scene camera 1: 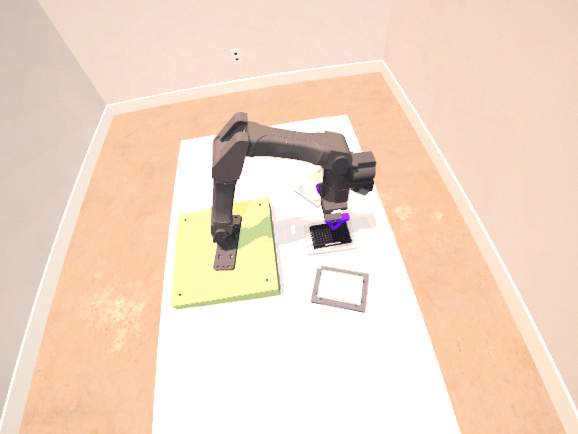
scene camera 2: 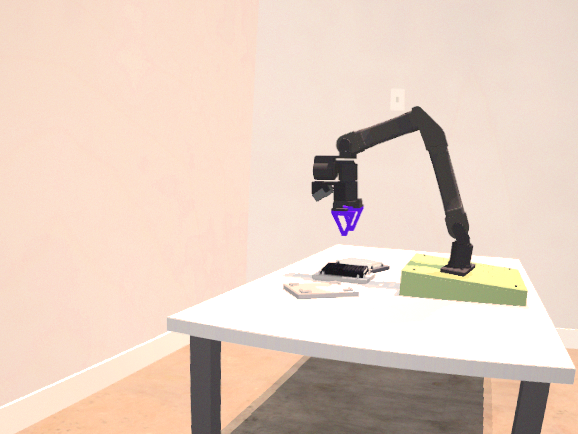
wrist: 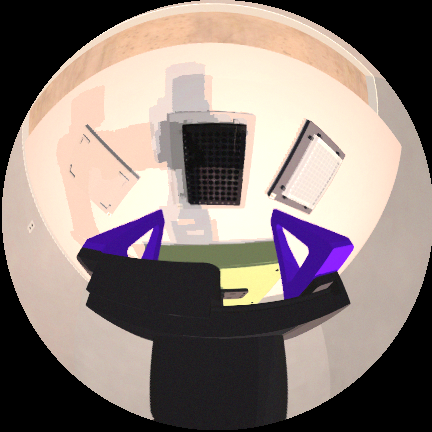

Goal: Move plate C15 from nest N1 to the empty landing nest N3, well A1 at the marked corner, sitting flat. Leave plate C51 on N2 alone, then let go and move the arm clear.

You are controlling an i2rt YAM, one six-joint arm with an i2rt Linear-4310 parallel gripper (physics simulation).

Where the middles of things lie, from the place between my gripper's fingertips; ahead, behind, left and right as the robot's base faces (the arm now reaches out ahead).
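Black perforated plate (scene camera 1: 322, 235): 11 cm below my hand and, going by their middles, of the things named here the nearest to my hand. White plate in grey frame (scene camera 1: 336, 286): 18 cm to the right of my hand, 11 cm below it and 3 cm ahead of it.
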